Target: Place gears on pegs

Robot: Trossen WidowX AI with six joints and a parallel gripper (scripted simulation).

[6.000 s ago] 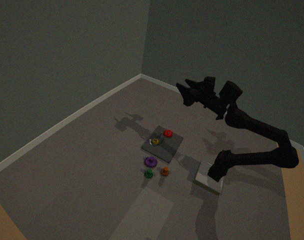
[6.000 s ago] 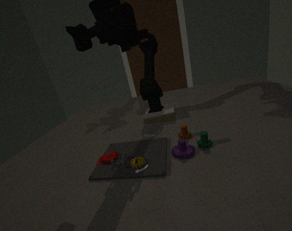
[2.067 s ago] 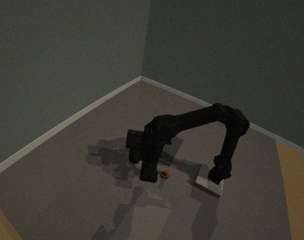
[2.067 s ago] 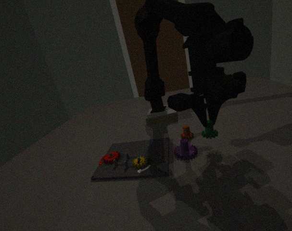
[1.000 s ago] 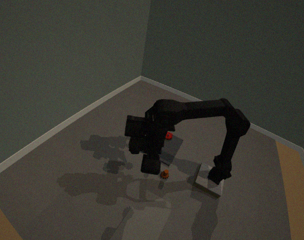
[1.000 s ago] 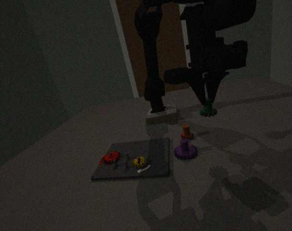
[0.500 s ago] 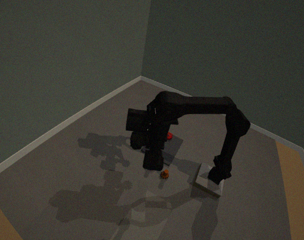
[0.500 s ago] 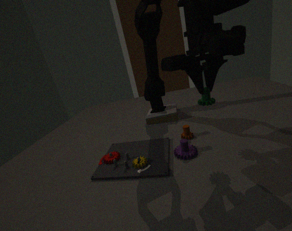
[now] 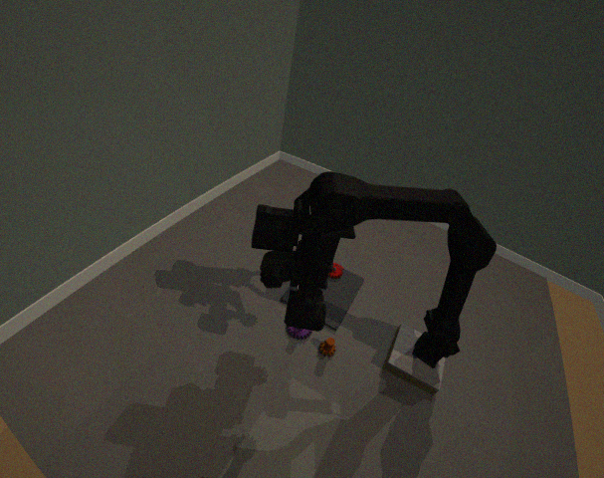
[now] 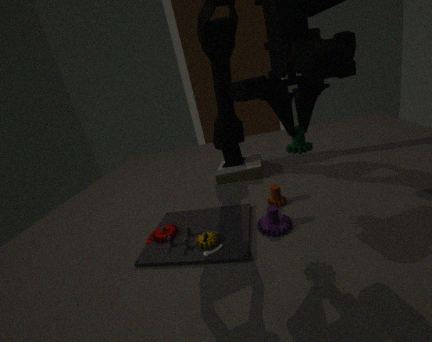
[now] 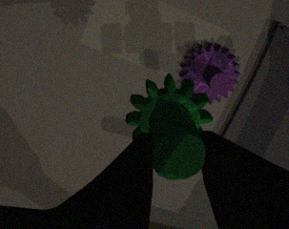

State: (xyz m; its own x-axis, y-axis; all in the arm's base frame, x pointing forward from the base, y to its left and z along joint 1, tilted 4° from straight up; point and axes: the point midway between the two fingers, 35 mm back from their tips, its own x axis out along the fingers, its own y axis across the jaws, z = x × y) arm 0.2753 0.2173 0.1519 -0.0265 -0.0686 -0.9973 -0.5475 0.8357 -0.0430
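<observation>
Now: gripper tip 270 mm to the left of the red gear, 150 mm above it and 70 mm short of it. Round my gripper tip: purple gear (150 mm below, 60 mm to the right, 20 mm ahead); green gear (10 mm below); orange gear (150 mm below, 70 mm behind, 60 mm to the right).
</observation>
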